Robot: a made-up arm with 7 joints. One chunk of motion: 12 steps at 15 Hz.
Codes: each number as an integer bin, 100 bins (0 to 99) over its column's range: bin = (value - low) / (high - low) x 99, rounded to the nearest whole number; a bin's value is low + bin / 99 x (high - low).
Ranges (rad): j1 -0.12..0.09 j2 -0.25..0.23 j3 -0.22..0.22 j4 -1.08..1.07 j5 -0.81..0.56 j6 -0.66..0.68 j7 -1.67..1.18
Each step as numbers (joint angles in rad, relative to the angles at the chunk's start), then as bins.
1 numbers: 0.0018 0.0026 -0.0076 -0.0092 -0.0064 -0.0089 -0.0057
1 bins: 57 52 48 49 58 48 58
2 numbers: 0.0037 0.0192 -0.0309 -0.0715 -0.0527 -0.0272 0.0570
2 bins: 58 56 43 46 55 47 60
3 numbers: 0.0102 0.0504 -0.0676 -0.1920 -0.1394 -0.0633 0.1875
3 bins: 61 62 34 41 48 44 65
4 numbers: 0.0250 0.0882 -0.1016 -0.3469 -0.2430 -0.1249 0.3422
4 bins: 68 70 27 34 41 40 70
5 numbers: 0.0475 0.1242 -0.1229 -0.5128 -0.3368 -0.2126 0.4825
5 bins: 79 77 22 26 34 33 75
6 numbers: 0.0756 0.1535 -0.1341 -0.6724 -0.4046 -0.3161 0.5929
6 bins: 92 83 19 19 29 25 79
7 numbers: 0.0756 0.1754 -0.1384 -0.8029 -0.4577 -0.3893 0.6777
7 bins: 92 88 18 13 25 20 82
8 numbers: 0.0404 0.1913 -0.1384 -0.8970 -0.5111 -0.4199 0.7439
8 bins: 76 91 18 8 22 18 84
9 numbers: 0.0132 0.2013 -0.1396 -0.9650 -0.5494 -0.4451 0.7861
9 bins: 63 93 18 5 19 16 85
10 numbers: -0.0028 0.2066 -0.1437 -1.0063 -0.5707 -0.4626 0.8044
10 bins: 55 94 17 3 17 15 86
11 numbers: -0.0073 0.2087 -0.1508 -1.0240 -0.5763 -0.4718 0.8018
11 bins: 53 95 16 3 17 14 86
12 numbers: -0.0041 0.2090 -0.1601 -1.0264 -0.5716 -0.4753 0.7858
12 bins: 55 95 13 2 17 14 85
